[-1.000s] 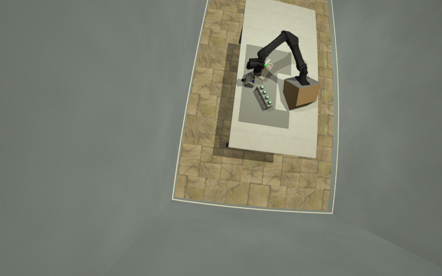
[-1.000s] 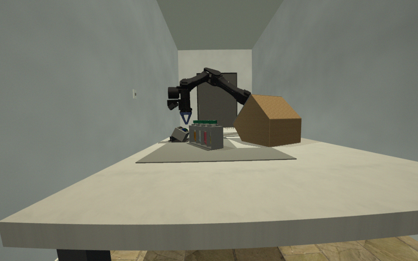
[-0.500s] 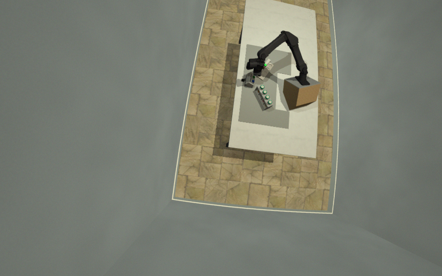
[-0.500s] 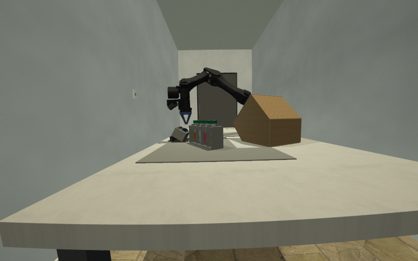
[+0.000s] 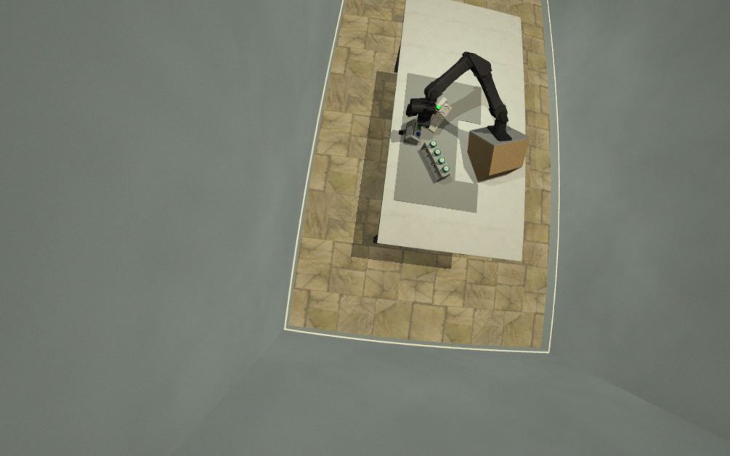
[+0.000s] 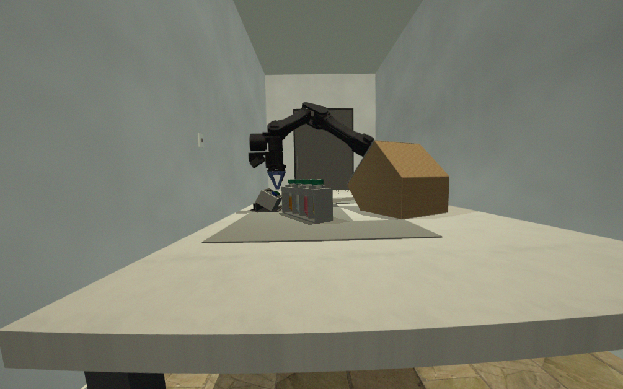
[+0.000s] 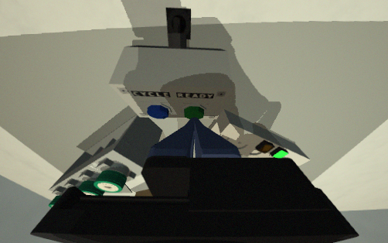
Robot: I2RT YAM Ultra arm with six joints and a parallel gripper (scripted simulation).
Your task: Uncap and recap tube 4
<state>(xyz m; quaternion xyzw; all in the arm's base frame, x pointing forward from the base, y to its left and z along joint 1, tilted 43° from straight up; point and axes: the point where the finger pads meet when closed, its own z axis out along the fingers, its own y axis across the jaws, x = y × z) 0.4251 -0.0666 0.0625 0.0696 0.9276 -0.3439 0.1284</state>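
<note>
My gripper is now 20 mm above the green ready key. Round my hand: blue cycle key 40 mm to the left, 20 mm below, 10 mm ahead.
</note>
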